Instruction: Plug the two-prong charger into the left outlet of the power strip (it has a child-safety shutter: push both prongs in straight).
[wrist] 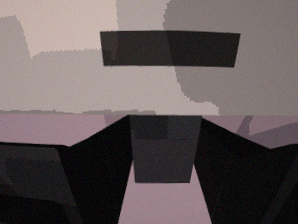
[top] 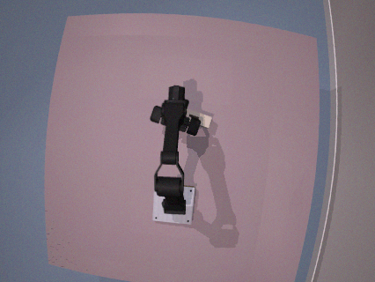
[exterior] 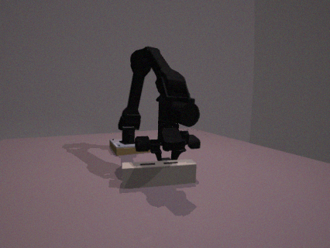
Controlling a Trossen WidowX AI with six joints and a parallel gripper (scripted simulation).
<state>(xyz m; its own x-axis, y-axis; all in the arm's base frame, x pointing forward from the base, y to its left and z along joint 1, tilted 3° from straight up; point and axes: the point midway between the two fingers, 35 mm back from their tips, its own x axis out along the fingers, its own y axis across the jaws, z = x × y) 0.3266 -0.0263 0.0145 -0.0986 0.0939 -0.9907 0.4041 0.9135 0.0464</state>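
Right now my gripper tip is 20 mm short of the charger, 10 mm to the left of it and 10 mm below it.
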